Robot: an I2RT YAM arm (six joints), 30 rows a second.
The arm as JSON. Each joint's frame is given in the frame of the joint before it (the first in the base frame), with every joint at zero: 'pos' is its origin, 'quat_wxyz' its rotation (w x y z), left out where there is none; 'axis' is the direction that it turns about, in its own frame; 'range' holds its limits. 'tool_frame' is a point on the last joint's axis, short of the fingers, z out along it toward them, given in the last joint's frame.
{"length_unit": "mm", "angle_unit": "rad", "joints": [
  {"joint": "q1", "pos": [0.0, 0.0, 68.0], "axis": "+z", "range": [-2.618, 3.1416]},
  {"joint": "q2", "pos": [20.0, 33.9, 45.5], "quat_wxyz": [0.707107, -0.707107, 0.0, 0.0], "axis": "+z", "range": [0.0, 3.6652]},
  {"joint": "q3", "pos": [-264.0, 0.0, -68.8], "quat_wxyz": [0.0, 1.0, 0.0, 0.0], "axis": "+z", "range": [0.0, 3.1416]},
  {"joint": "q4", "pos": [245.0, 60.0, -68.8], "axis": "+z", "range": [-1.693, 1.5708]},
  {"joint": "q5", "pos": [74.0, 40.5, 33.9], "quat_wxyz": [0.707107, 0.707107, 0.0, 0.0], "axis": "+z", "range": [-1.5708, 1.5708]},
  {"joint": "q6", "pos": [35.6, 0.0, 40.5], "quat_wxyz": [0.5, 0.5, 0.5, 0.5], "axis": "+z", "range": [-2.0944, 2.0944]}
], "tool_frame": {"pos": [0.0, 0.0, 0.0], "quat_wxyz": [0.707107, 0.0, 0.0, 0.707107]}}
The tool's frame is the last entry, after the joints.
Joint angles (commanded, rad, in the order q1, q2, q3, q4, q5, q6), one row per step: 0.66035 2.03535 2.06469 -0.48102 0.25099 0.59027; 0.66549 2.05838 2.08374 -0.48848 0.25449 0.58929; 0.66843 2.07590 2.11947 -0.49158 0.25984 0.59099; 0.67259 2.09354 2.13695 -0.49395 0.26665 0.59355; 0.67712 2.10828 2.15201 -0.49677 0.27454 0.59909; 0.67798 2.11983 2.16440 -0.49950 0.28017 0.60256; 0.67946 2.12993 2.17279 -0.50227 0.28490 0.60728; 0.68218 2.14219 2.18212 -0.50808 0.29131 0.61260; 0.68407 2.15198 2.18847 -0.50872 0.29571 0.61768; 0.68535 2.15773 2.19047 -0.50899 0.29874 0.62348; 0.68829 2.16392 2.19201 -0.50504 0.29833 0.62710; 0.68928 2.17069 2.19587 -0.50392 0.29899 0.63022; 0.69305 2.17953 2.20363 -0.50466 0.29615 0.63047; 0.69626 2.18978 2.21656 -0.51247 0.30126 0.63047; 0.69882 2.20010 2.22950 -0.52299 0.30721 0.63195; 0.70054 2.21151 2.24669 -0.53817 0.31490 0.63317; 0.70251 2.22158 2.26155 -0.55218 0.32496 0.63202; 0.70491 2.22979 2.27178 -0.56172 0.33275 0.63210
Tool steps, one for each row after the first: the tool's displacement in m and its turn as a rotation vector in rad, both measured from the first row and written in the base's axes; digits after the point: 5 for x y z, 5 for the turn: 0.00260 0.00502 -0.00485 -0.00908 0.00773 0.00242; 0.00460 0.00818 -0.00114 -0.00016 -0.00502 -0.00019; 0.00656 0.01203 -0.00369 -0.00190 -0.00401 -0.00324; 0.00783 0.01556 -0.00579 -0.00149 -0.00236 -0.00813; 0.00957 0.01726 -0.00732 -0.00168 -0.00129 -0.01380; 0.01087 0.01905 -0.00956 -0.00215 0.00241 -0.01856; 0.01209 0.02150 -0.01282 -0.00544 0.00907 -0.02385; 0.01328 0.02350 -0.01543 -0.00529 0.01259 -0.02807; 0.01395 0.02475 -0.01755 -0.00404 0.01666 -0.03200; 0.01429 0.02697 -0.01966 -0.00133 0.01849 -0.03026; 0.01521 0.02835 -0.02154 -0.00010 0.02067 -0.03121; 0.01544 0.03116 -0.02332 -0.00014 0.02298 -0.02504; 0.01585 0.03342 -0.02469 -0.00526 0.02534 -0.02641; 0.01637 0.03530 -0.02637 -0.01126 0.02999 -0.02983; 0.01711 0.03674 -0.02760 -0.01910 0.03510 -0.03551; 0.01762 0.03805 -0.02885 -0.02970 0.03852 -0.04195; 0.01784 0.03953 -0.03034 -0.03741 0.04169 -0.04646
